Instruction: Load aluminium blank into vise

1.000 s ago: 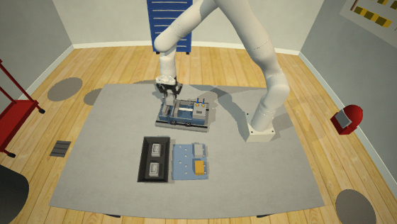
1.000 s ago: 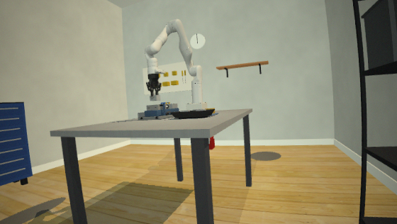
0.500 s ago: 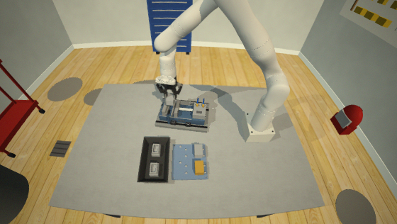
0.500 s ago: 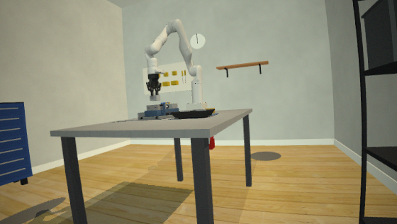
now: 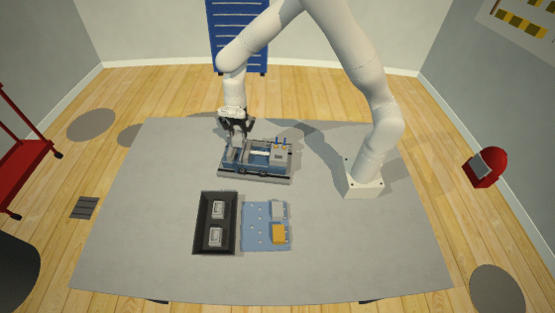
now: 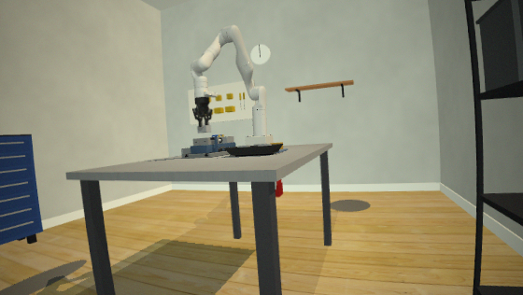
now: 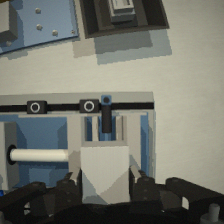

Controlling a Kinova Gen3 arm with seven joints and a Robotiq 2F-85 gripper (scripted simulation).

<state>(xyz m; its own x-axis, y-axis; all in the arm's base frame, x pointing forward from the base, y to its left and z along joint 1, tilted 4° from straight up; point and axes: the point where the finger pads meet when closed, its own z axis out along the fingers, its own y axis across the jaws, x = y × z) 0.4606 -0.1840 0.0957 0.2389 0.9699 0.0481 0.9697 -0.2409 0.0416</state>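
My hand is 13 cm above the vise, 6 cm past it and 2 cm to the right of it. Round my hand: hose block (16 cm behind, 9 cm below, 4 cm to the left); brass blank (36 cm to the left, 14 cm below, 11 cm behind).
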